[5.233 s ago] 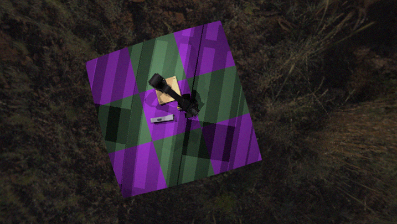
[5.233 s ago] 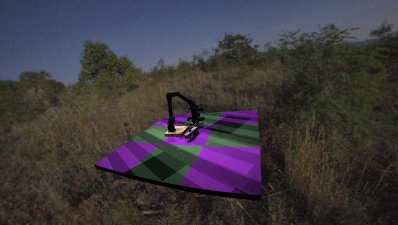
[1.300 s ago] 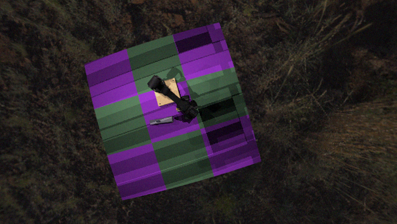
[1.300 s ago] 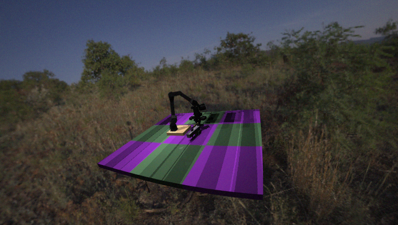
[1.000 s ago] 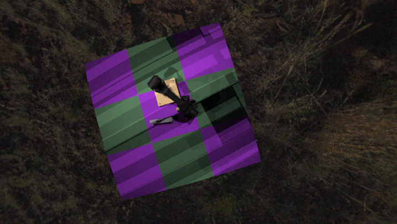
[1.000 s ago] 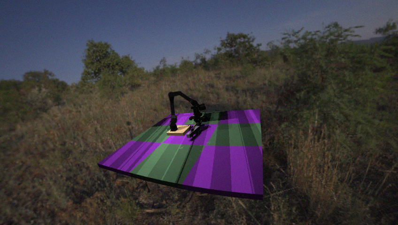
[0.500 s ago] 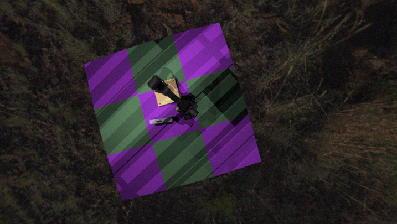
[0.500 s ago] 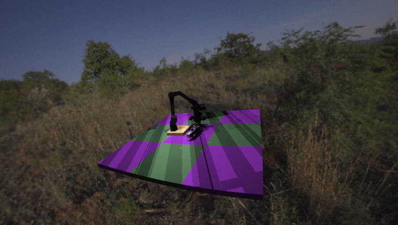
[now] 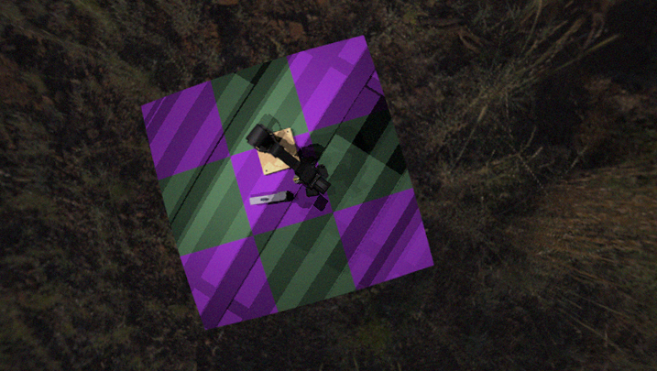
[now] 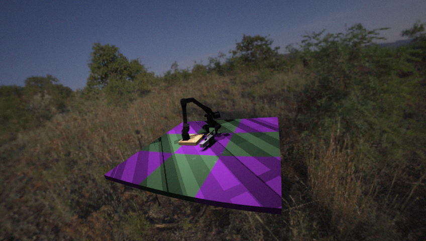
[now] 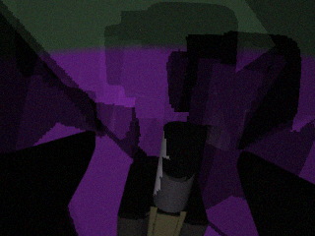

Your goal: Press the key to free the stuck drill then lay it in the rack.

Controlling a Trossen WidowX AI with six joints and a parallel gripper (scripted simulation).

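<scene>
Right now the drill is 1 cm behind my gripper tip, 4 cm to the right of it and 3 cm above it. Round my gripper tip: grey block 1 cm behind, 5 cm to the right, 1 cm above.
</scene>
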